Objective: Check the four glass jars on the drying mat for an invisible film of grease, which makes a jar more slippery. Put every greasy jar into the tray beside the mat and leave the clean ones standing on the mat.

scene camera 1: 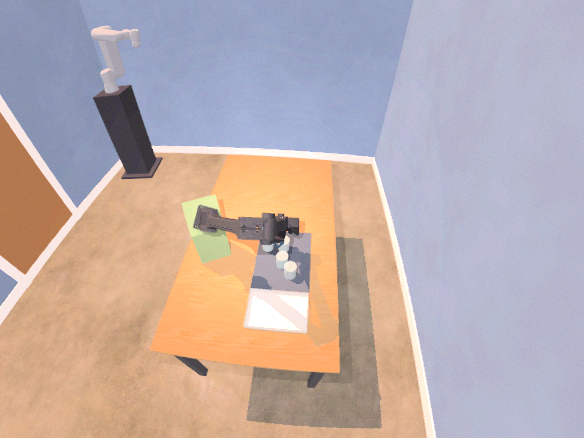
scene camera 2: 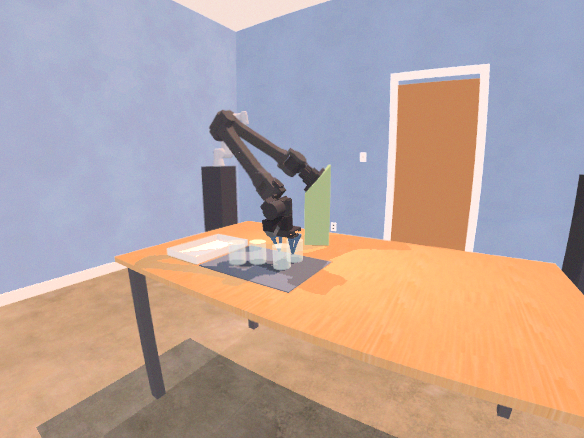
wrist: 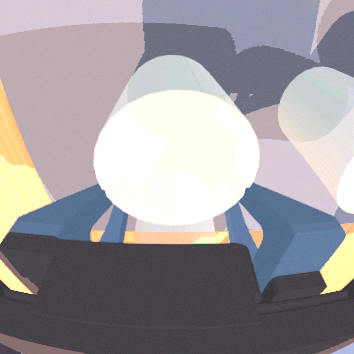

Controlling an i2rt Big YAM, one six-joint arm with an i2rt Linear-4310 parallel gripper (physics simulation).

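Frame: origin at the arm's base, x ahead, y left, z up, level; millimetres.
Seen in the pictures: gripper, between the fingertips: (scene camera 1: 278, 243) (scene camera 2: 286, 252) (wrist: 176, 177); arm's base, origin of its link: (scene camera 1: 204, 218) (scene camera 2: 315, 180).
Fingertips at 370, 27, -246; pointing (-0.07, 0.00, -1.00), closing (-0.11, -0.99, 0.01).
Offsets run from my fingertips to a thing's middle, as dx, dy, dz. Level surfaces: height alone.
Four pale glass jars stand on the dark grey mat @(dz -45) (scene camera 1: 270, 280) (scene camera 2: 300, 280). My gripper (scene camera 1: 283, 244) (scene camera 2: 286, 249) (wrist: 176, 177) has its blue fingers closed against both sides of the jar @(+32, -2, -4) (scene camera 1: 287, 239) (scene camera 2: 281, 260) (wrist: 175, 150) on the side away from the arm's base. That jar is upright and looks to be on the mat. A rear jar @(-60, +8, -5) (scene camera 1: 268, 247) (scene camera 2: 298, 252) stands nearer the base. The other two, a middle jar @(+21, -112, -5) (scene camera 1: 282, 259) (scene camera 2: 257, 254) and an end jar @(+62, -180, -5) (scene camera 1: 290, 270) (scene camera 2: 238, 254), stand toward the white tray @(-10, -392, -34) (scene camera 1: 278, 327) (scene camera 2: 183, 256). No grease shows.
The arm's base is by a green panel (scene camera 1: 212, 250) (scene camera 2: 318, 215) at the table @(dz -48) (scene camera 1: 210, 320) (scene camera 2: 425, 310) edge. Another jar (wrist: 315, 110) stands to the right in the wrist view. A pale arm on a black pedestal (scene camera 1: 127, 132) (scene camera 2: 219, 197) stands off the table.
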